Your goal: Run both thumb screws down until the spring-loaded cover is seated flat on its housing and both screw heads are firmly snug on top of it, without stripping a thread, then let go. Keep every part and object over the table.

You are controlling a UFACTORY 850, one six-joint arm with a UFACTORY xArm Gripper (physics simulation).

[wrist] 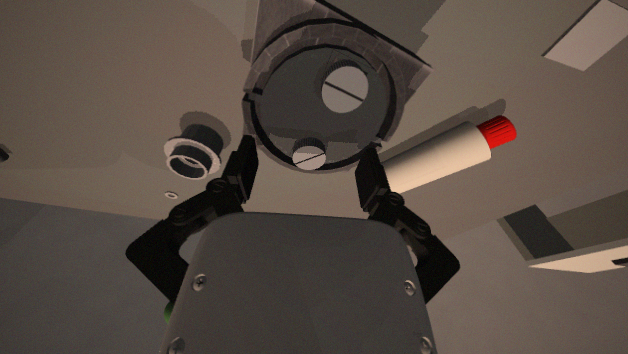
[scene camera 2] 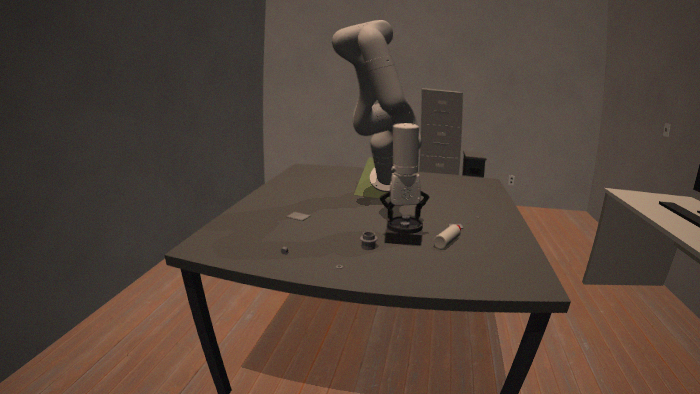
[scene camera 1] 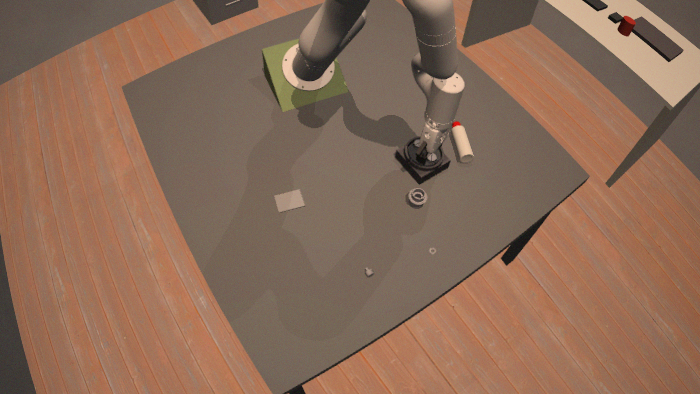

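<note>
The dark housing [scene camera 1: 421,175] [scene camera 2: 403,237] [wrist: 412,70] stands on the table under my gripper. The round dark cover [wrist: 295,107] lies inside its ring. One thumb screw [scene camera 1: 417,143] [wrist: 345,90] has a slotted head that looks large in the wrist view, with its knurled side showing. The other thumb screw [scene camera 1: 431,157] [wrist: 309,158] looks smaller and appears between the fingertips in that view. I cannot tell how far each head stands above the cover, or whether the cover is flat. My gripper [scene camera 2: 405,218] [wrist: 309,154] is open and empty, pointing down over the housing, its fingers around the smaller-looking screw but not touching it.
A cream bottle with a red cap [scene camera 1: 463,144] [scene camera 2: 447,236] [wrist: 440,155] lies close beside the housing. A flanged ring piece [scene camera 1: 417,197] [scene camera 2: 368,240] [wrist: 192,152] stands on its other side. A washer [scene camera 1: 432,251] [scene camera 2: 339,267] [wrist: 171,195], a small part [scene camera 1: 369,272] [scene camera 2: 284,250] and a flat plate [scene camera 1: 289,200] [scene camera 2: 298,216] lie farther off.
</note>
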